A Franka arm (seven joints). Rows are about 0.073 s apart.
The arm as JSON. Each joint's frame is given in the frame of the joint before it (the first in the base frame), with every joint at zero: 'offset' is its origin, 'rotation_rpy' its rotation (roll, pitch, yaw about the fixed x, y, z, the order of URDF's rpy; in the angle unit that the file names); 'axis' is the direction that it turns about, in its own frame. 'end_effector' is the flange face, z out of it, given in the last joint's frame.
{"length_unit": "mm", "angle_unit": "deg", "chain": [
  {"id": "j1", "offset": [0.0, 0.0, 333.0], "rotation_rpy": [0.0, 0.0, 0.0], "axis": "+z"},
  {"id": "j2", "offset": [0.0, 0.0, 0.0], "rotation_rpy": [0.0, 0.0, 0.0], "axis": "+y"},
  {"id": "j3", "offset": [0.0, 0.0, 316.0], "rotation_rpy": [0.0, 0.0, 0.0], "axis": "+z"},
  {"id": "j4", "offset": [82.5, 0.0, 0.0], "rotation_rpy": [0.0, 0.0, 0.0], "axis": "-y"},
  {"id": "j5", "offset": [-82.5, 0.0, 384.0], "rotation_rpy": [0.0, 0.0, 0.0], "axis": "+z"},
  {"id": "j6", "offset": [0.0, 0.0, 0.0], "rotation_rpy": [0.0, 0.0, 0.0], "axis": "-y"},
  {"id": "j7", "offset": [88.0, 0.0, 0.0], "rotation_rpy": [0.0, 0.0, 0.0], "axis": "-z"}
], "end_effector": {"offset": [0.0, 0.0, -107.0], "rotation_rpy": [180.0, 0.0, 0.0]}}
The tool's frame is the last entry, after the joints.
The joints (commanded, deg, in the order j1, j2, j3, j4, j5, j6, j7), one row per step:
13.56, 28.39, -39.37, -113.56, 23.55, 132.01, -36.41
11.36, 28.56, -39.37, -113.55, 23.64, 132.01, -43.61
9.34, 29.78, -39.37, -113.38, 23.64, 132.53, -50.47
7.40, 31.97, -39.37, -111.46, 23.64, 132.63, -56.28
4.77, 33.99, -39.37, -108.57, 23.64, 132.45, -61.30
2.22, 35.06, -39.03, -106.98, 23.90, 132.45, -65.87
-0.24, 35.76, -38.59, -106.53, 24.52, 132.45, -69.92
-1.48, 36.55, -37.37, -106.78, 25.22, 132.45, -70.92
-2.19, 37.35, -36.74, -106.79, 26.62, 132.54, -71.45
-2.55, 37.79, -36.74, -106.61, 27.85, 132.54, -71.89
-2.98, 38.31, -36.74, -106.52, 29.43, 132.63, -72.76
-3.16, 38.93, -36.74, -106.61, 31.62, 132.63, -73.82
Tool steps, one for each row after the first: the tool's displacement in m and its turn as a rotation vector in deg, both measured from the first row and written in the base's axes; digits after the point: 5 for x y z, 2 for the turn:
-0.00982, -0.02111, -0.00136, 0.22, 0.06, 4.94
-0.01926, -0.04117, -0.00971, -0.14, 0.74, 9.84
-0.02012, -0.06105, -0.01541, -1.06, 1.36, 14.32
-0.01971, -0.08750, -0.01406, -2.24, 1.39, 17.68
-0.02481, -0.10943, -0.01424, -2.59, 1.25, 20.36
-0.03617, -0.12850, -0.01922, -2.11, 1.31, 22.05
-0.04054, -0.12914, -0.03262, -0.80, 1.66, 22.26
-0.04295, -0.13004, -0.04224, 0.13, 1.40, 21.63
-0.04469, -0.13317, -0.04513, 0.51, 0.89, 20.92
-0.04748, -0.13687, -0.04921, 0.98, 0.24, 20.30
-0.05000, -0.13786, -0.05546, 1.83, -0.57, 19.61

